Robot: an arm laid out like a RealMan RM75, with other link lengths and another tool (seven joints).
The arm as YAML. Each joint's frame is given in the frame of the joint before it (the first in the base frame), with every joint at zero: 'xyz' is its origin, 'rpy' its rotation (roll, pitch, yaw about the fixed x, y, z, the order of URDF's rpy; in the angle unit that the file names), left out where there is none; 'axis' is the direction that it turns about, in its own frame. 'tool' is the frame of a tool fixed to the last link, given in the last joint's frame.
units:
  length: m
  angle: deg
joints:
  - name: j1
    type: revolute
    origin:
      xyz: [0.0, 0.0, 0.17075]
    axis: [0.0, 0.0, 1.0]
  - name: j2
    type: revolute
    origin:
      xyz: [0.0, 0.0, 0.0]
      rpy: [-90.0, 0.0, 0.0]
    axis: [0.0, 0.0, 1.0]
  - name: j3
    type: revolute
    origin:
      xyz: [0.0, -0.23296, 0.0]
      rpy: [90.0, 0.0, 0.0]
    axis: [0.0, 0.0, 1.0]
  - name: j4
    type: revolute
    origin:
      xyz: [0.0, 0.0, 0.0]
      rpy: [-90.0, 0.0, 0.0]
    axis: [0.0, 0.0, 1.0]
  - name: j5
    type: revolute
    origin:
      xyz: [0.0, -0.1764, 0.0]
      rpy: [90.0, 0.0, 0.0]
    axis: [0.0, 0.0, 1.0]
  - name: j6
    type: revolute
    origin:
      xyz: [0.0, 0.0, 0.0]
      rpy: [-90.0, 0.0, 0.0]
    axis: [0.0, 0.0, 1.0]
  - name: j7
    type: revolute
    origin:
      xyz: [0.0, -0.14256, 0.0]
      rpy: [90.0, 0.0, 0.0]
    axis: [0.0, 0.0, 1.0]
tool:
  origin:
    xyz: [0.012, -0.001, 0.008]
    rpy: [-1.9, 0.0, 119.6]
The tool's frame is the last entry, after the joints.
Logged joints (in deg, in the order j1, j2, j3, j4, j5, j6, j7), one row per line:
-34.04, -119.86, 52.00, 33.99, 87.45, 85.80, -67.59
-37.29, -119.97, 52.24, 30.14, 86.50, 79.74, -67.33
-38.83, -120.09, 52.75, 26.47, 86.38, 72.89, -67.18
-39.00, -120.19, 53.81, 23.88, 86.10, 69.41, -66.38
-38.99, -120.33, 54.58, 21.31, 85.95, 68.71, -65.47
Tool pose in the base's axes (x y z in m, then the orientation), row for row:
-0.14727, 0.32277, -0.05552, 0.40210, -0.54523, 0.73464, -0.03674
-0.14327, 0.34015, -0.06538, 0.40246, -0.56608, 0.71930, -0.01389
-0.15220, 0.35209, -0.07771, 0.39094, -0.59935, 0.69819, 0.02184
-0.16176, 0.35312, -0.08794, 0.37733, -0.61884, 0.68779, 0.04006
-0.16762, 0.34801, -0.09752, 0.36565, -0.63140, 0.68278, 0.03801
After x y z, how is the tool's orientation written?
As a quaternion, w x y z.
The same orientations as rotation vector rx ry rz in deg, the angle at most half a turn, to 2 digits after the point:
-78.95, 106.38, -5.32
-81.96, 104.14, -2.01
-87.24, 101.63, 3.18
-90.66, 100.76, 5.87
-93.01, 100.58, 5.60

